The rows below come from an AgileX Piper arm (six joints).
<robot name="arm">
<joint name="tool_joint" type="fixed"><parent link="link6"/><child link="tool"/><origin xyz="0 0 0" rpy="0 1.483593 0"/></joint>
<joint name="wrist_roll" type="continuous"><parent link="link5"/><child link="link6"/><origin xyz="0.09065 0 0.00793"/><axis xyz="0.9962 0 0.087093"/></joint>
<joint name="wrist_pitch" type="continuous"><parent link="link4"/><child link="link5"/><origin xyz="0 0 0"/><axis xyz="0 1 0"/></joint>
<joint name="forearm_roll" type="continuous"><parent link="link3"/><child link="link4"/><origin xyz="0.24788 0 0.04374"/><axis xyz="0.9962 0 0.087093"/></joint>
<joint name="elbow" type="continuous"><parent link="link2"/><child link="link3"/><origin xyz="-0.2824 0 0.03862"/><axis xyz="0 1 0"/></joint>
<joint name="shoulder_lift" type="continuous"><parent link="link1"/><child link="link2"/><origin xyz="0 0 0"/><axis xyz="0 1 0"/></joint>
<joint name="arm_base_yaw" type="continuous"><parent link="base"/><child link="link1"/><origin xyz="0 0 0.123"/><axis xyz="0 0 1"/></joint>
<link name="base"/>
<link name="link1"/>
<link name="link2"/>
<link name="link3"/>
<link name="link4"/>
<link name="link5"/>
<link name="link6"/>
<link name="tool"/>
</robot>
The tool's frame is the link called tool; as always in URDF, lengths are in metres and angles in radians. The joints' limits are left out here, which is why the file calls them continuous.
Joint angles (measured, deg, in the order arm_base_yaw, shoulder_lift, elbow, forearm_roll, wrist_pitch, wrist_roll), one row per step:
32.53 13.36 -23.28 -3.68 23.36 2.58
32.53 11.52 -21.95 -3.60 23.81 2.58
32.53 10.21 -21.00 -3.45 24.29 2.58
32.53 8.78 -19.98 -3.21 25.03 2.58
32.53 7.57 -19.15 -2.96 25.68 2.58
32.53 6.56 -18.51 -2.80 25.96 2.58
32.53 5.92 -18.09 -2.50 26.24 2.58
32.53 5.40 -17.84 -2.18 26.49 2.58
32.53 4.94 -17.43 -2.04 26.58 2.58
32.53 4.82 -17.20 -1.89 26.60 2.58
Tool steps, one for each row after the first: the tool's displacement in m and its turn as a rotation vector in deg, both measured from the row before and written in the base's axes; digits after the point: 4 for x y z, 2 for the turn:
-0.0033 -0.0021 -0.0064 0.10 -0.01 -0.01
-0.0023 -0.0014 -0.0049 0.06 0.18 0.01
-0.0024 -0.0014 -0.0056 0.03 0.41 0.02
-0.0020 -0.0012 -0.0047 0.07 0.36 0.04
-0.0016 -0.0009 -0.0032 0.18 0.01 0.03
-0.0011 -0.0005 -0.0023 0.21 0.21 0.08
-0.0010 -0.0004 -0.0014 0.27 0.15 0.09
-0.0006 -0.0002 -0.0021 0.09 0.11 0.04
0.0000 0.0001 -0.0012 0.05 0.19 0.04

